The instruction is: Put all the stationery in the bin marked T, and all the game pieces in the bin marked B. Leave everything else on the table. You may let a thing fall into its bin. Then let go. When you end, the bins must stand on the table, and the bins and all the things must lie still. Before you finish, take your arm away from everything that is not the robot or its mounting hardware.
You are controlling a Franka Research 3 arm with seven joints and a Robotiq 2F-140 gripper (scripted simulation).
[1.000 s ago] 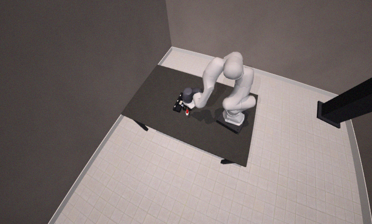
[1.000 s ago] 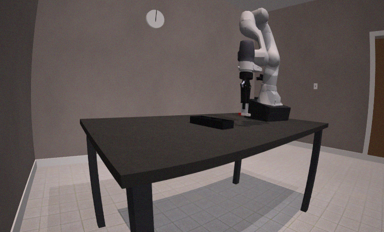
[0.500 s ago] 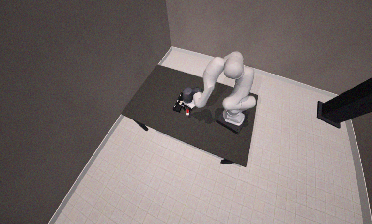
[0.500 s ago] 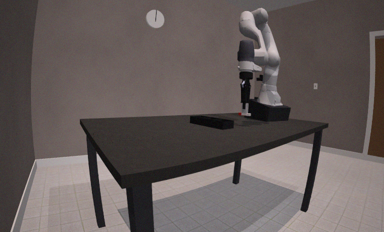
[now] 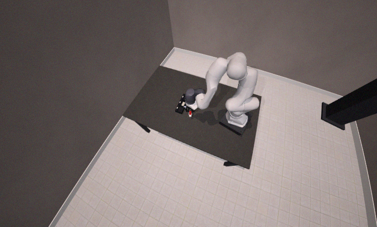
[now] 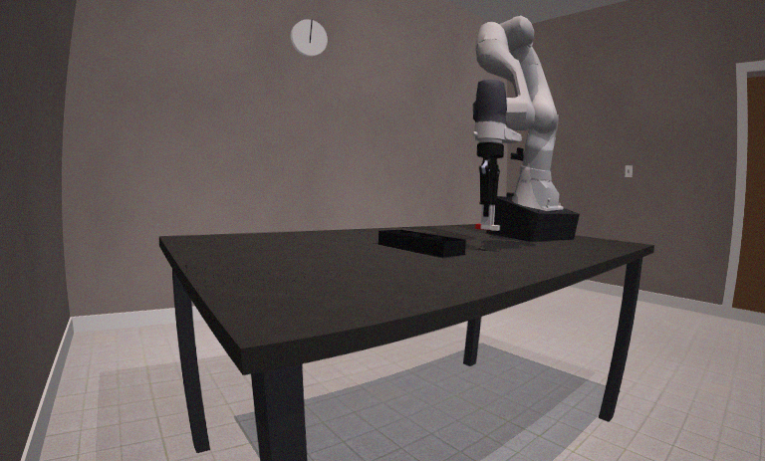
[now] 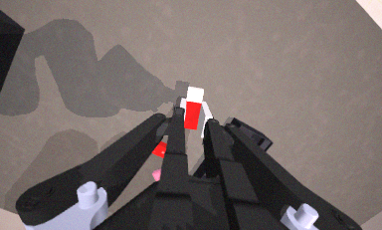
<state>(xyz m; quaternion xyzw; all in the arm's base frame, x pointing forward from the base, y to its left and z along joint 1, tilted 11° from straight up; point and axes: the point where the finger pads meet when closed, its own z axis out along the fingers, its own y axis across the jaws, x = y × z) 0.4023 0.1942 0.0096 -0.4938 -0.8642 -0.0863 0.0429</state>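
The red-and-white eraser is 30 mm below my hand and 10 mm to the left of it. The rest, counted from my hand: pink block 200 mm to the right, 90 mm below, 80 mm ahead; then black bin row 160 mm ahead, 90 mm to the right, 80 mm below.
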